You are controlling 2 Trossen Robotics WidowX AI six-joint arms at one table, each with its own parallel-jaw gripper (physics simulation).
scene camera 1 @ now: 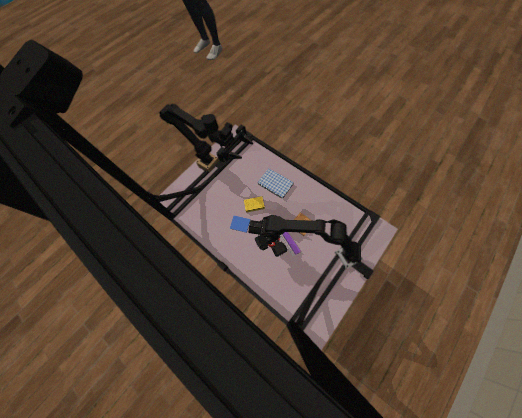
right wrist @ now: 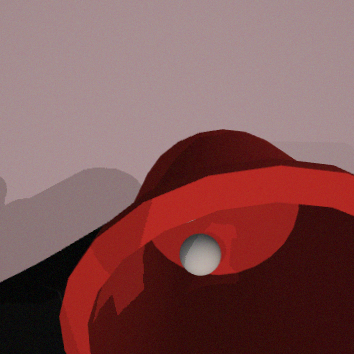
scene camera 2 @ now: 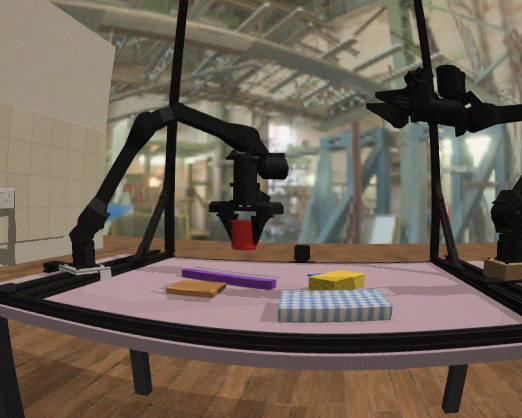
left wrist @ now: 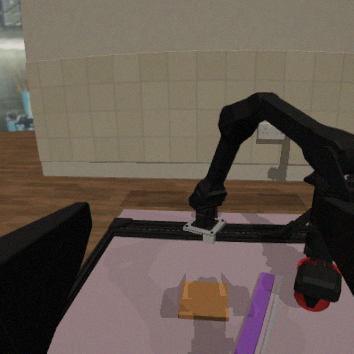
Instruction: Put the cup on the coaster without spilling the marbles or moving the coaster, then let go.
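Pixels of known places: left gripper, between the fingertips: (scene camera 1: 247, 150) (scene camera 2: 370, 100) (left wrist: 205, 211); right gripper, between the fingertips: (right wrist: 222, 219) (scene camera 2: 244, 243); left arm's base, origin of its link: (scene camera 1: 206, 159) (scene camera 2: 511, 260); right arm's base, origin of its link: (scene camera 1: 349, 255) (scene camera 2: 83, 265) (left wrist: 204, 223).
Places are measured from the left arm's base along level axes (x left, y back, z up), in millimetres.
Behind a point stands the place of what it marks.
Observation:
The red cup (scene camera 1: 272, 244) (scene camera 2: 244, 235) {x -186, y -615, z 45 mm} (right wrist: 215, 185) is upright and raised above the table. One white marble (right wrist: 200, 255) {x -213, y -631, z 32 mm} shows inside it in the right wrist view; the rest of its inside is partly cut off. My right gripper (scene camera 1: 271, 245) {x -217, y -618, z 24 mm} (scene camera 2: 244, 240) {x -217, y -618, z 24 mm} is shut on the cup, one finger on each side. The flat blue square coaster (scene camera 1: 240, 224) {x -219, y -406, z -55 mm} lies on the table, up and left of the cup in scene camera 1; a sliver of the coaster (scene camera 2: 313, 274) {x -226, y -448, z -53 mm} shows behind the yellow block in scene camera 2. My left gripper (scene camera 1: 245, 147) {x 2, y -349, z 327 mm} (scene camera 2: 373, 100) {x 2, y -349, z 327 mm} is open and empty, away from both.
A yellow block (scene camera 1: 254, 204) {x -83, y -412, z -29 mm} (scene camera 2: 336, 281) {x -20, y -416, z -31 mm} lies near the coaster, with a blue checked block (scene camera 1: 275, 183) {x 99, y -440, z -34 mm} (scene camera 2: 335, 306) {x 161, y -440, z -34 mm} beyond. A purple bar (scene camera 1: 291, 243) {x -162, y -704, z -38 mm} (scene camera 2: 229, 278) {x -110, y -640, z -44 mm} (left wrist: 256, 315) {x -126, y -634, z -38 mm} and an orange slab (scene camera 2: 196, 288) {x -5, y -691, z -47 mm} (left wrist: 204, 301) {x -32, y -684, z -48 mm} lie near my right arm. Dark rails edge the table.

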